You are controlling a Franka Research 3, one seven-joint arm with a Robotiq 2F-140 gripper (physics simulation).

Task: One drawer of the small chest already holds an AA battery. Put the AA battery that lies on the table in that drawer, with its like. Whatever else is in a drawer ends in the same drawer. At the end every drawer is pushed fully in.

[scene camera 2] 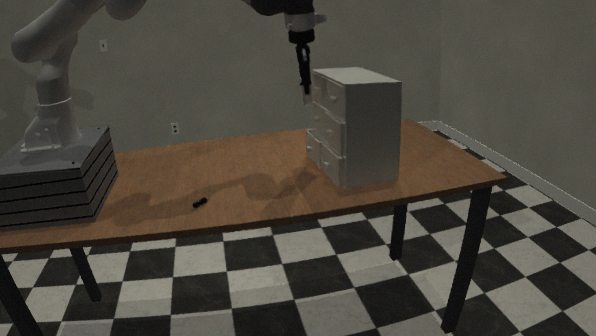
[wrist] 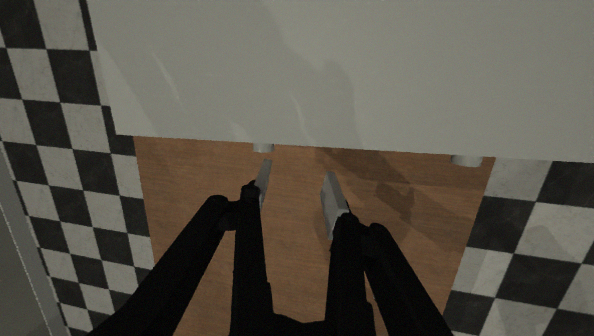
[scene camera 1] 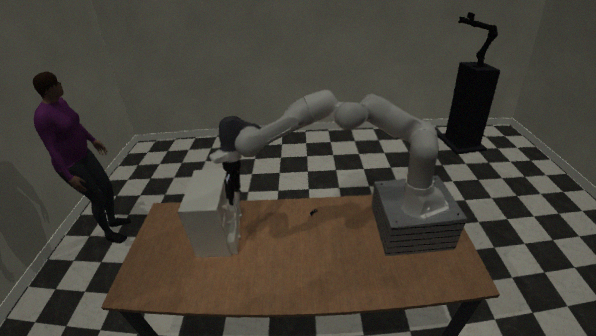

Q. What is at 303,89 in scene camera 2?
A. My gripper.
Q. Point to a small white chest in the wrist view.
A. At 507,86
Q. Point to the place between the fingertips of my gripper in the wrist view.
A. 296,178
